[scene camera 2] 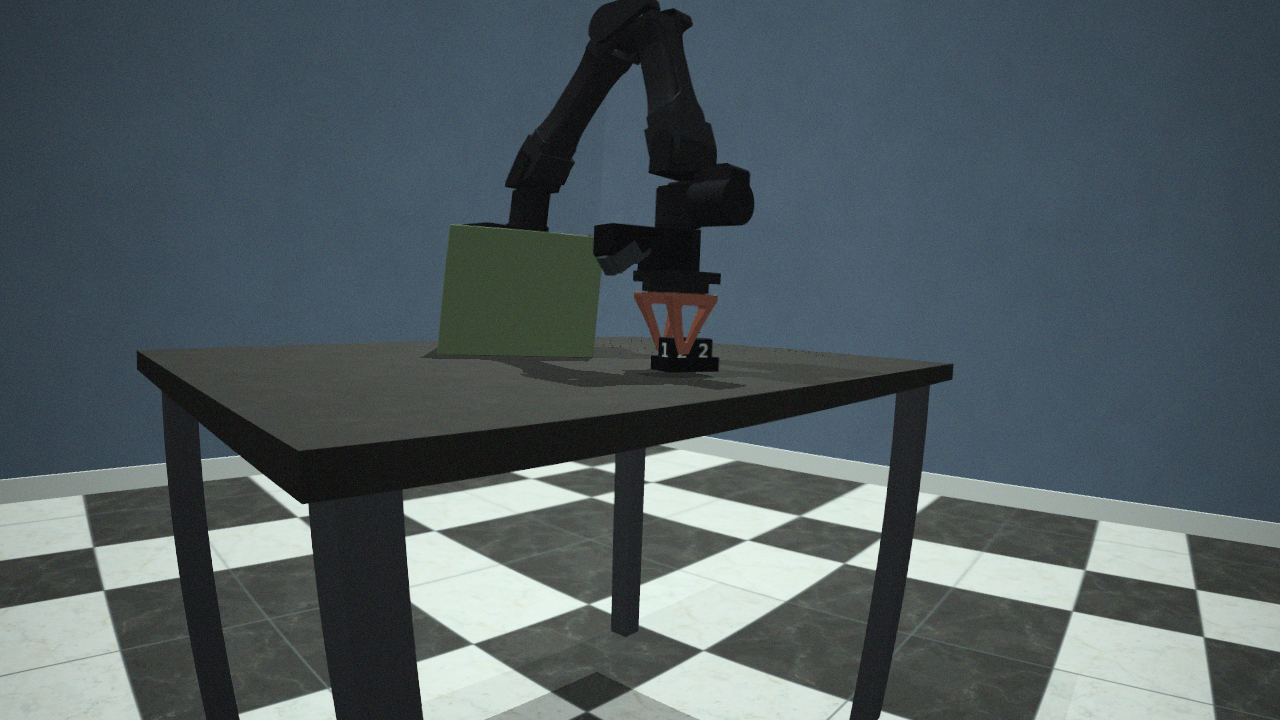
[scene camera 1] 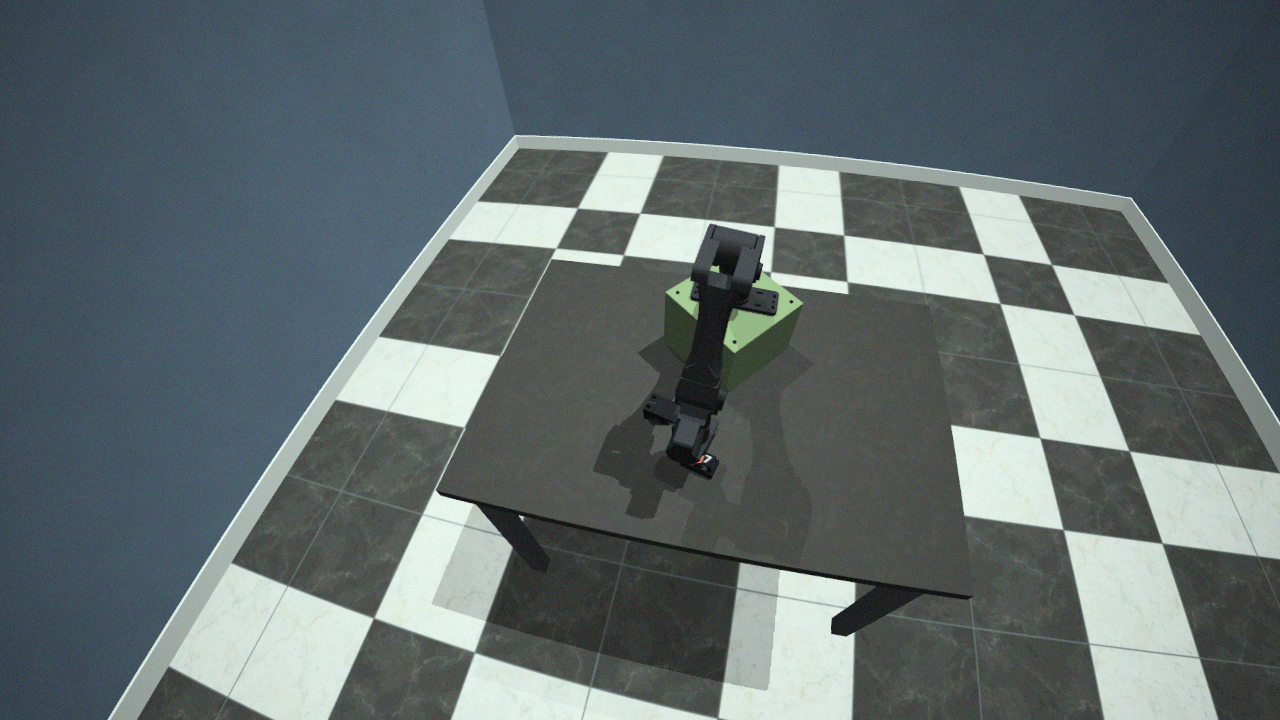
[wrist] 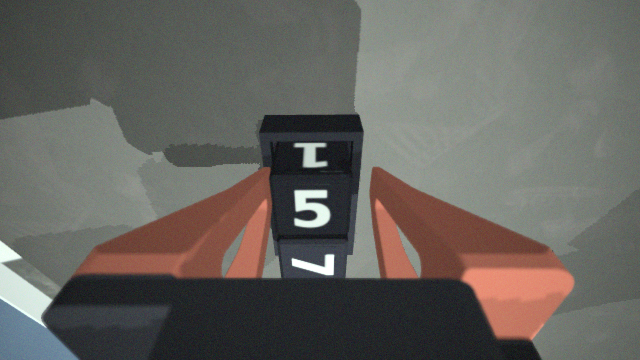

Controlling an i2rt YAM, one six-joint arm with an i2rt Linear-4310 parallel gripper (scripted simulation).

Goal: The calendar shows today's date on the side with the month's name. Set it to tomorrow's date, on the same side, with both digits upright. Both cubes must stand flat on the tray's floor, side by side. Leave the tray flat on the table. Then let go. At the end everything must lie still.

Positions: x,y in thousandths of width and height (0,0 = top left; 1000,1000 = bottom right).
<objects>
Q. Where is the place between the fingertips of my gripper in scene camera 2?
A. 525,490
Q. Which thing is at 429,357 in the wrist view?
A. A black tray.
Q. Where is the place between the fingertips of my gripper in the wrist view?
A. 502,499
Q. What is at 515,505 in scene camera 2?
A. A black tray.
</objects>
